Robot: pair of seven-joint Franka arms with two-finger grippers.
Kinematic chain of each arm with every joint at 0, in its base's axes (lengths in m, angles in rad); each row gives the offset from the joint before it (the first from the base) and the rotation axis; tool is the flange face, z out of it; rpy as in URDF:
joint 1: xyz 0 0 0.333 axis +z
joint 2: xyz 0 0 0 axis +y
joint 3: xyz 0 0 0.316 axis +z
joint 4: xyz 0.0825 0 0 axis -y
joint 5: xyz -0.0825 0 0.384 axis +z
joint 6: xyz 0 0 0 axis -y
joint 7: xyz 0.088 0 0 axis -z
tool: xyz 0 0 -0.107 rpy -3.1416 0 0
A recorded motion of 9 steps. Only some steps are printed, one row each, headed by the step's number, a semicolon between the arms.
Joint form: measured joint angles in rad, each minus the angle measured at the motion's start. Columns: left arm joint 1, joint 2, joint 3, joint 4, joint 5, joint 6, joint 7; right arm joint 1, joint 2, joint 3, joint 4, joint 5, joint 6, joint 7.
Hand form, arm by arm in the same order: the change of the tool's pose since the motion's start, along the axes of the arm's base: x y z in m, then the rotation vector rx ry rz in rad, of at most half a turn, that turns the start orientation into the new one. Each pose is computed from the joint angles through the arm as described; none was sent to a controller.
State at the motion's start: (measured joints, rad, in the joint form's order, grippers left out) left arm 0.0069 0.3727 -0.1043 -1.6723 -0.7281 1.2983 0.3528; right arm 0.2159 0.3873 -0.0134 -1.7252 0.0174 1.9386 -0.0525
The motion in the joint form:
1: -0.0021 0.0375 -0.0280 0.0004 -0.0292 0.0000 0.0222; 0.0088 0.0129 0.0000 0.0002 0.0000 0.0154 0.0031
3: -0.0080 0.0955 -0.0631 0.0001 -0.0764 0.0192 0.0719; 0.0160 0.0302 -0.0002 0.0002 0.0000 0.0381 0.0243
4: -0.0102 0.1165 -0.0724 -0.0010 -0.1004 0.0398 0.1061; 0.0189 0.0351 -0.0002 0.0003 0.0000 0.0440 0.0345
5: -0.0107 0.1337 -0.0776 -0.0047 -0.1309 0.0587 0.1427; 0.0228 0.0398 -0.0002 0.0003 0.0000 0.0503 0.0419
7: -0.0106 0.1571 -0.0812 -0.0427 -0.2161 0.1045 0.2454; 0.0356 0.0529 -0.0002 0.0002 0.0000 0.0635 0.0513
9: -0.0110 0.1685 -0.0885 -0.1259 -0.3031 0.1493 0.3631; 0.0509 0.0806 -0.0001 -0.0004 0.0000 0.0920 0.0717
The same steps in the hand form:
1: -0.0012 -0.0181 -0.0172 -0.0507 0.0268 -0.0246; 0.0008 0.0059 -0.0071 -0.0003 -0.0028 0.0056
3: -0.0018 -0.0429 -0.0444 -0.1335 0.0467 -0.0469; 0.0026 0.0108 -0.0166 -0.0032 -0.0087 -0.0085
4: -0.0002 -0.0504 -0.0548 -0.1740 0.0356 -0.0451; 0.0029 0.0128 -0.0192 -0.0047 -0.0100 -0.0157
5: 0.0015 -0.0554 -0.0636 -0.2187 0.0231 -0.0352; 0.0030 0.0153 -0.0218 -0.0057 -0.0118 -0.0192
7: 0.0002 -0.0620 -0.0854 -0.3297 -0.0087 0.0044; 0.0025 0.0236 -0.0294 -0.0074 -0.0122 -0.0157
9: -0.0153 -0.0691 -0.1159 -0.4335 -0.0220 0.0482; 0.0025 0.0338 -0.0455 -0.0112 -0.0131 -0.0207

